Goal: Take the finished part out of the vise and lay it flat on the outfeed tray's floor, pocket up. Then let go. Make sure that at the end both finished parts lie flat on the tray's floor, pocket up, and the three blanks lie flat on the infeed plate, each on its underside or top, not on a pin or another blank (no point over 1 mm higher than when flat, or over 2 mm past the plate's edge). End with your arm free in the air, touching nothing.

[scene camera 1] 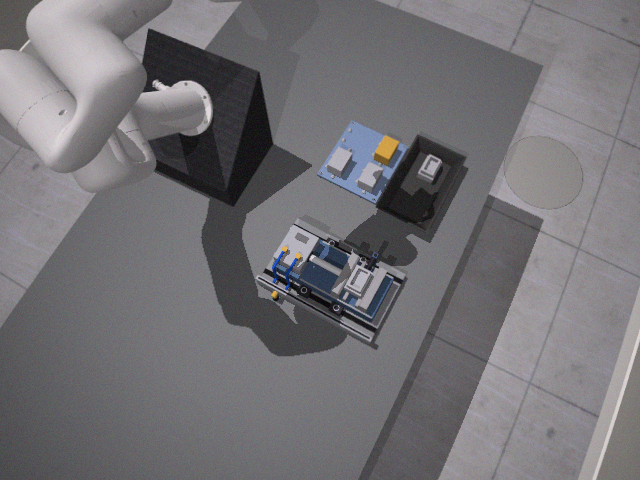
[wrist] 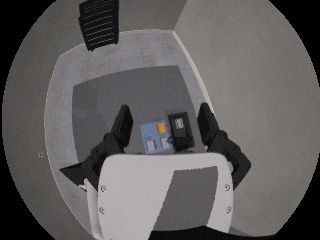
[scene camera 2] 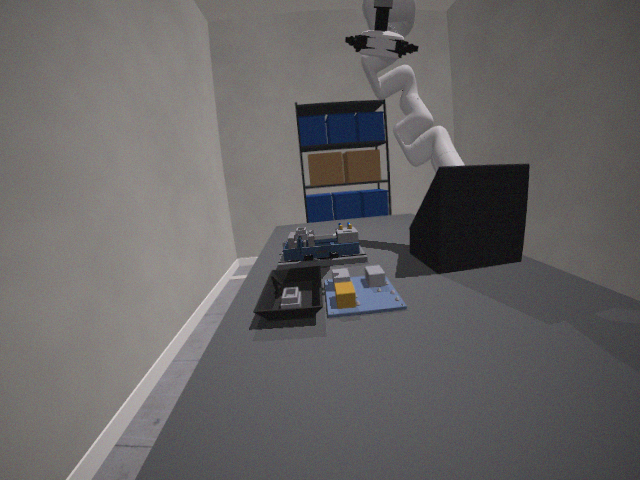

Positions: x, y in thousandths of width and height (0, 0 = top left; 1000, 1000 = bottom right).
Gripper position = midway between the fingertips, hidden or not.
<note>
In view: my gripper (wrist: 514, 465) and a blue vise (scene camera 1: 491, 572).
The blue vise also shows in scene camera 2 (scene camera 2: 549, 518).
</note>
